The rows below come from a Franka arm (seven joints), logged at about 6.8 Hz.
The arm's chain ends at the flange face. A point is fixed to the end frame.
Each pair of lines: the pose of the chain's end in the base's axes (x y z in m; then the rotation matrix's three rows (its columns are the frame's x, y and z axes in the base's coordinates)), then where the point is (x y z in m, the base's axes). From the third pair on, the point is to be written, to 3 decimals.
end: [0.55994 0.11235 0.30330], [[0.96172 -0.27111 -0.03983], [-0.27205 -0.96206 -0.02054], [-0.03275 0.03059 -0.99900]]
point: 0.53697 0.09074 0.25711
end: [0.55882 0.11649 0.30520], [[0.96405 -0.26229 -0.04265], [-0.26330 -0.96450 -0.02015], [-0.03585 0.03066 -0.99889]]
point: 0.53591 0.09471 0.25906
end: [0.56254 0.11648 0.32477], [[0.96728 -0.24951 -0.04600], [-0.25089 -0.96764 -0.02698], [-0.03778 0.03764 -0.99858]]
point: 0.540 0.094 0.279
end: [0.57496 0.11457 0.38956], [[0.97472 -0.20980 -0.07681], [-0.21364 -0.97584 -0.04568], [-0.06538 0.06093 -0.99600]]
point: 0.552 0.091 0.345
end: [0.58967 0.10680 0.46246], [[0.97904 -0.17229 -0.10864], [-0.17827 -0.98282 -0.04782], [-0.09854 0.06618 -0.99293]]
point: 0.566 0.082 0.418
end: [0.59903 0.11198 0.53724], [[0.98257 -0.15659 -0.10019], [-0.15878 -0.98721 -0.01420], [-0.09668 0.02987 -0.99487]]
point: 0.576 0.088 0.492
